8 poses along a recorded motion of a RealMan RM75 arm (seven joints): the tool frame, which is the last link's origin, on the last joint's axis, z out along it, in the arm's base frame.
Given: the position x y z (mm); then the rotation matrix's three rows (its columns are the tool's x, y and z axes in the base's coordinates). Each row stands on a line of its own.
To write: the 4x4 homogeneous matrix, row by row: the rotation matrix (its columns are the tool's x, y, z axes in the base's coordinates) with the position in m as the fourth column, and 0 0 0 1 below. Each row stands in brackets. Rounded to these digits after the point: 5 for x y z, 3 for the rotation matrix.
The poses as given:
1:
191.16 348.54 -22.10
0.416 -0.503 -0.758
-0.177 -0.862 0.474
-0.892 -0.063 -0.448
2:
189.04 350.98 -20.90
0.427 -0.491 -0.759
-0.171 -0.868 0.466
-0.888 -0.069 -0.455
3:
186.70 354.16 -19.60
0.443 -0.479 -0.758
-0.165 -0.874 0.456
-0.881 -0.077 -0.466
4:
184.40 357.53 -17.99
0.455 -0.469 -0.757
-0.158 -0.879 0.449
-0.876 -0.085 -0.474
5:
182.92 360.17 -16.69
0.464 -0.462 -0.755
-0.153 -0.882 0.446
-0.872 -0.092 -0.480
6:
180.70 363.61 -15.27
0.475 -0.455 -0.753
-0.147 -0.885 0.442
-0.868 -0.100 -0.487
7:
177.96 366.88 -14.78
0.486 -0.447 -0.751
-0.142 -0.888 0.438
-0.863 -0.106 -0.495
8:
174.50 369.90 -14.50
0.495 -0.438 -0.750
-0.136 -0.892 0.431
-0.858 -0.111 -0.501
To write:
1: [[0.416 -0.503 -0.758 0.19116], [-0.177 -0.862 0.474 0.34854], [-0.892 -0.063 -0.448 -0.02210], [0 0 0 1]]
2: [[0.427 -0.491 -0.759 0.18904], [-0.171 -0.868 0.466 0.35098], [-0.888 -0.069 -0.455 -0.02090], [0 0 0 1]]
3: [[0.443 -0.479 -0.758 0.18670], [-0.165 -0.874 0.456 0.35416], [-0.881 -0.077 -0.466 -0.01960], [0 0 0 1]]
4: [[0.455 -0.469 -0.757 0.18440], [-0.158 -0.879 0.449 0.35753], [-0.876 -0.085 -0.474 -0.01799], [0 0 0 1]]
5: [[0.464 -0.462 -0.755 0.18292], [-0.153 -0.882 0.446 0.36017], [-0.872 -0.092 -0.480 -0.01669], [0 0 0 1]]
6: [[0.475 -0.455 -0.753 0.18070], [-0.147 -0.885 0.442 0.36361], [-0.868 -0.100 -0.487 -0.01527], [0 0 0 1]]
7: [[0.486 -0.447 -0.751 0.17796], [-0.142 -0.888 0.438 0.36688], [-0.863 -0.106 -0.495 -0.01478], [0 0 0 1]]
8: [[0.495 -0.438 -0.750 0.17450], [-0.136 -0.892 0.431 0.36990], [-0.858 -0.111 -0.501 -0.01450], [0 0 0 1]]
